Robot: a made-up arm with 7 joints. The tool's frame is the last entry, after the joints.
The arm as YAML. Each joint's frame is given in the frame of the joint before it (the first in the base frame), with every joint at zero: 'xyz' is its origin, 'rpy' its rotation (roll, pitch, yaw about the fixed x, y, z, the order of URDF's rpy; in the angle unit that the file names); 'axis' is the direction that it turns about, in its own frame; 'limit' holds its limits. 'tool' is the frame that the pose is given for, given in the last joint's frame.
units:
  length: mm
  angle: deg
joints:
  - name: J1
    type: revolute
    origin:
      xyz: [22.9, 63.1, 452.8]
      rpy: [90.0, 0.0, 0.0]
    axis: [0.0, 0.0, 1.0]
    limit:
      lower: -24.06
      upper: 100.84
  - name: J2
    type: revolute
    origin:
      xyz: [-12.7, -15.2, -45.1]
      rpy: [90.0, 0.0, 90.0]
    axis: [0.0, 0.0, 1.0]
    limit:
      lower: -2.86
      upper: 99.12
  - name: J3
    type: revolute
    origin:
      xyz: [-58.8, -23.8, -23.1]
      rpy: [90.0, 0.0, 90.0]
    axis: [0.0, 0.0, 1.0]
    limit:
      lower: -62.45
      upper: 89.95
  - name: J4
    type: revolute
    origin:
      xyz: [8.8, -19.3, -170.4]
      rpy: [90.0, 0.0, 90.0]
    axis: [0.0, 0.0, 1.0]
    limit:
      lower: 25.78
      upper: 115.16
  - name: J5
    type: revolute
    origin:
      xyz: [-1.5, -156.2, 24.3]
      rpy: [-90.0, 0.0, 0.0]
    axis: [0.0, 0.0, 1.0]
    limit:
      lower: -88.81
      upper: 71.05
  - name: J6
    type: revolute
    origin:
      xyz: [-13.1, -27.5, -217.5]
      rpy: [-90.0, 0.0, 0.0]
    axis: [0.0, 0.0, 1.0]
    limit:
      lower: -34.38
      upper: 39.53
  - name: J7
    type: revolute
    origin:
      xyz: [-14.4, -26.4, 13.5]
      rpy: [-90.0, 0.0, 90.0]
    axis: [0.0, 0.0, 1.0]
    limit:
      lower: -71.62
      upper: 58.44
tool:
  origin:
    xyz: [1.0, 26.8, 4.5]
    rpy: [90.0, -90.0, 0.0]
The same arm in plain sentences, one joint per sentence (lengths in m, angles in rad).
The arm has seven revolute joints in a row. What follows holds with every joint at zero, and every direction is one of the base frame's. The first joint sits 0.0229 m along +x and 0.0631 m along +y and 0.4528 m along +z from the base frame's origin and rotates about -y, from -0.4199 to 1.76 rad. The second joint sits 0.0127 m along -x and 0.0451 m along +y and 0.0152 m along -z from the first joint and rotates about +x, from -0.0499 to 1.73 rad. The third joint sits 0.0231 m along -x and 0.0238 m along +y and 0.0588 m along -z from the second joint and rotates about +z, from -1.09 to 1.5699 rad. The fourth joint sits 0.0193 m along -x and 0.0088 m along -y and 0.1704 m along -z from the third joint and rotates about -y, from 0.4499 to 2.0099 rad. The fifth joint sits 0.0015 m along -x and 0.0243 m along -y and 0.1562 m along -z from the fourth joint and rotates about +z, from -1.55 to 1.2401 rad. The sixth joint sits 0.0131 m along -x and 0.0275 m along -y and 0.2175 m along -z from the fifth joint and rotates about +y, from -0.6 to 0.6899 rad. The seventh joint sits 0.0144 m along -x and 0.0135 m along +y and 0.0264 m along +z from the sixth joint and rotates about -x, from -1.25 to 1.02 rad. The tool frame, which is the frame that the pose is given for, sits 0.0045 m along -x and 0.0268 m along -y and 0.001 m along -z from the seventh joint; its axes are the base frame's turned by roll 1.5708, pitch 0 and yaw 3.1416 rad (as in URDF: about the fixed x, then y, then z).
